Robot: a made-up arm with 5 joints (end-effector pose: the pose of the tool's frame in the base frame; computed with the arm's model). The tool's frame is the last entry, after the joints. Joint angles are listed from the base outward.
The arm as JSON. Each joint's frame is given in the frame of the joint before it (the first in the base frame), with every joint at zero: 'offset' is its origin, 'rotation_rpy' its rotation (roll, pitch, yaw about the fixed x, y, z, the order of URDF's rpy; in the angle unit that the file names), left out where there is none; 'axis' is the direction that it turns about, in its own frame. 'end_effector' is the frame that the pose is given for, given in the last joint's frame.
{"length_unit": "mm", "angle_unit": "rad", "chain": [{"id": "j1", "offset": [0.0, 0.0, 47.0], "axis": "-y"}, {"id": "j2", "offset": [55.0, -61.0, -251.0], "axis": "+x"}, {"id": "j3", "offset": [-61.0, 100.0, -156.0], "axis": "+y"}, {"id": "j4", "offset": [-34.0, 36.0, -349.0], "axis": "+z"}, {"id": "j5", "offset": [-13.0, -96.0, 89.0], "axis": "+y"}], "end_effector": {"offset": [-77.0, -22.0, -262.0]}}
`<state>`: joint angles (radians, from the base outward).
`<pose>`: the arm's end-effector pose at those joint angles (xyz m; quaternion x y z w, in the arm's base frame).
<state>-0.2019 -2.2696 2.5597 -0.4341 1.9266</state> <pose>0.1018 -0.0763 -0.3854 -0.4418 -0.1044 0.8277 0.3298</pose>
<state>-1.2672 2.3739 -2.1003 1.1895 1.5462</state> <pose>-0.2398 0.1160 -0.2078 0.2762 0.5107 -0.5286 0.6193</pose>
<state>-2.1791 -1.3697 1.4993 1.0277 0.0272</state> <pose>0.0652 -0.2683 0.6393 0.1534 -0.9395 -0.0806 0.2953</pose>
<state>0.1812 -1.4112 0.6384 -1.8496 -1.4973</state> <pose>-0.3411 -0.3816 -0.2564 0.8721 0.4352 0.2102 0.0767</pose>
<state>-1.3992 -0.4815 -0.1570 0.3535 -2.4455</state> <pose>-0.4571 -0.0796 -0.2515 0.2623 -0.5033 0.1673 0.8062</pose>
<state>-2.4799 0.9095 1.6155 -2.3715 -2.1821</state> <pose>0.0547 -0.1442 0.2460 0.0055 0.5976 0.6678 0.4437</pose>
